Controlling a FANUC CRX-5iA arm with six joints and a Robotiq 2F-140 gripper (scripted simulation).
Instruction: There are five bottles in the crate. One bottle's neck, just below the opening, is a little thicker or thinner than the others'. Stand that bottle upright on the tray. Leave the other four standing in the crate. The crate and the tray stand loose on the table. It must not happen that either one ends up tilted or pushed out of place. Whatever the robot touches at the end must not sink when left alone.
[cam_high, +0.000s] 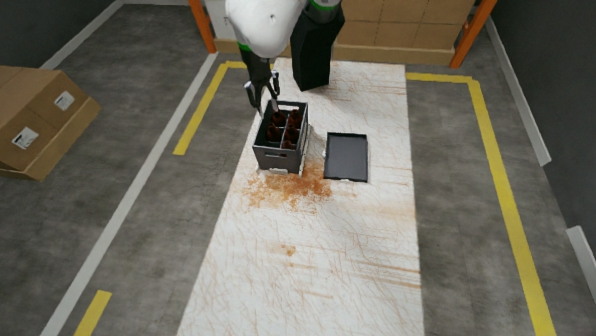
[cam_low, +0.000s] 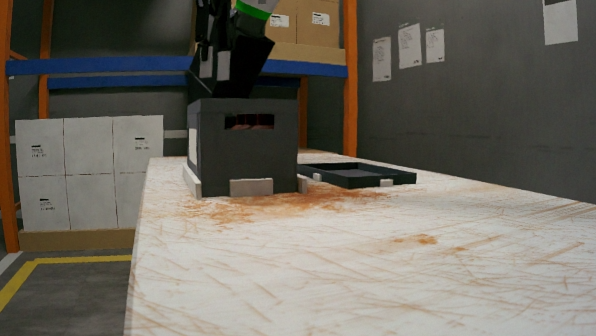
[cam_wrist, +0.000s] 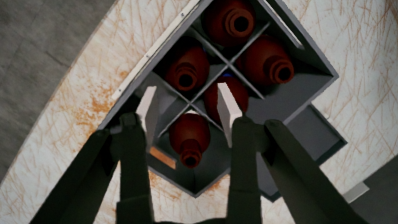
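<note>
The grey crate lies 1 cm behind my hand, 5 cm to the left of it and 17 cm below it. Round my hand: dark tray (2 cm behind, 34 cm to the left, 24 cm below).
</note>
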